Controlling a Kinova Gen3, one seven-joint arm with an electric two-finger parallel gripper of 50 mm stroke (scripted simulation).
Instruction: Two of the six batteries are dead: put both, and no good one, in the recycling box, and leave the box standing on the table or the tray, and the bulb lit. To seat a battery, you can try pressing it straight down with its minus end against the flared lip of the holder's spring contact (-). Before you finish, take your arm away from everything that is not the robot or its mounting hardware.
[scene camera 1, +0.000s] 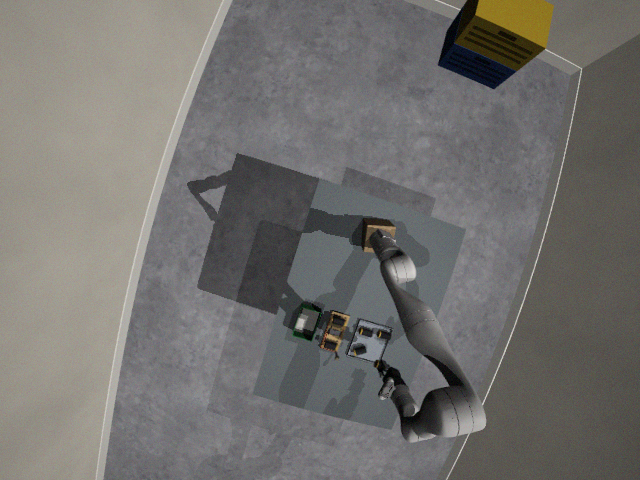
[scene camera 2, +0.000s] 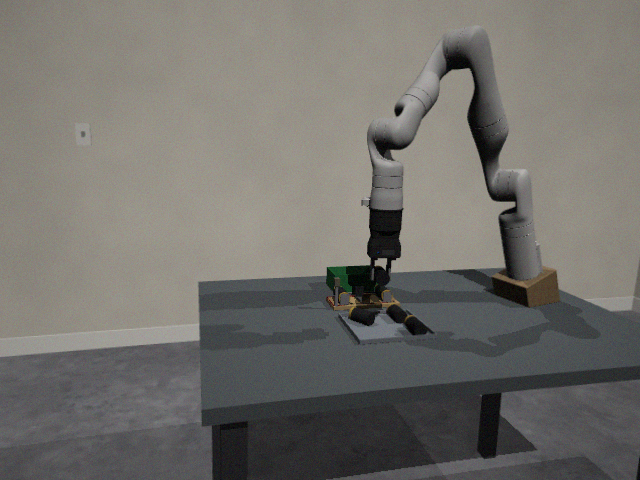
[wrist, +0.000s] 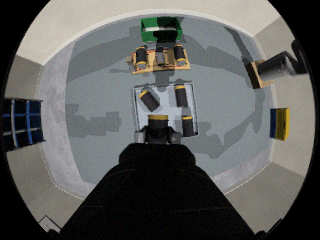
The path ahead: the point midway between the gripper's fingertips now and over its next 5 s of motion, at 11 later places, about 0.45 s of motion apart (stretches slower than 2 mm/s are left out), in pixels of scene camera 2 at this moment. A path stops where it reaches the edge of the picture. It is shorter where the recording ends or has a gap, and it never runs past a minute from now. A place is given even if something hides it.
My gripper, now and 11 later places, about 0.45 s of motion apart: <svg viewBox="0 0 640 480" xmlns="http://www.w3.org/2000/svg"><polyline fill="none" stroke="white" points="380,279 379,278 376,273 372,268 367,262 365,257 364,256 364,257 362,274 363,282 362,284 363,286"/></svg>
